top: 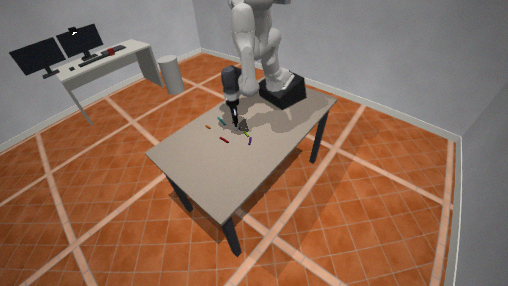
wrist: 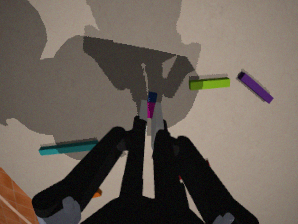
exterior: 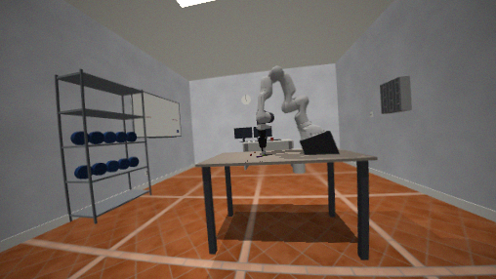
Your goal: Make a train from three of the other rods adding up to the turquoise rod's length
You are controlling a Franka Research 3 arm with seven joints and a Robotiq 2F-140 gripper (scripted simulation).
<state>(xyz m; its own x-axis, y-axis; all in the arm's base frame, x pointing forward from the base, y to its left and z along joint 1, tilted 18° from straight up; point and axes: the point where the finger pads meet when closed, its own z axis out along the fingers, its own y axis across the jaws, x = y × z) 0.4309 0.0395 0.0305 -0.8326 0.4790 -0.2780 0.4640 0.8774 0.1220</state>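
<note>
Now: the magenta rod 3 cm below my hand. Also, from my hand: small blue rod (2 cm behind, 1 cm to the left, 3 cm below); then lime rod (1 cm behind, 8 cm to the left, 3 cm below); then red rod (12 cm ahead, 2 cm to the left, 3 cm below).
</note>
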